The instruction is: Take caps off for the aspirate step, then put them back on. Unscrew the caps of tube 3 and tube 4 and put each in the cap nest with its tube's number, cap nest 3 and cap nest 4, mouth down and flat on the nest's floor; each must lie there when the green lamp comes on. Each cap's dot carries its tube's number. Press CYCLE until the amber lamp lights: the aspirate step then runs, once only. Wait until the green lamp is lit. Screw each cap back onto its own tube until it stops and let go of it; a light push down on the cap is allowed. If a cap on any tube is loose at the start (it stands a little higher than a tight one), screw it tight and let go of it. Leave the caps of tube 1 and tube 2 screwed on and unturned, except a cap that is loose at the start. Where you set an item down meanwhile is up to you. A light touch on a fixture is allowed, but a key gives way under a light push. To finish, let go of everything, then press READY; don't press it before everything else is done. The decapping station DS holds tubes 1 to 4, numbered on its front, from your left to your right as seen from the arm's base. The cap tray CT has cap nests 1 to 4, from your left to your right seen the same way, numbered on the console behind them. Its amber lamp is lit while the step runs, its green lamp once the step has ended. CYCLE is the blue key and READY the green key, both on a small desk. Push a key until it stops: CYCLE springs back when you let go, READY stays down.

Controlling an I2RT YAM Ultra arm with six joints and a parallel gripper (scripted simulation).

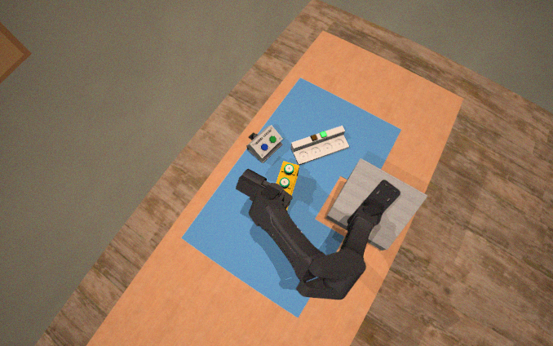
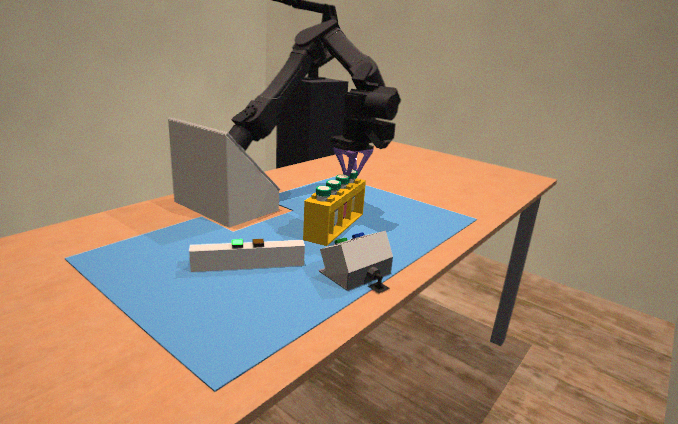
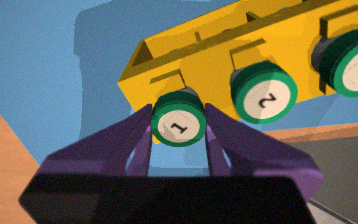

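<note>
Right now the cap 2 is 5 cm to the right of my hand and 2 cm ahead of it. The rest, counted from my hand: cap 3 (10 cm to the right, 3 cm ahead); then cap 4 (15 cm to the right, 5 cm ahead); then blue key (19 cm ahead, 18 cm to the right, 5 cm below).
</note>
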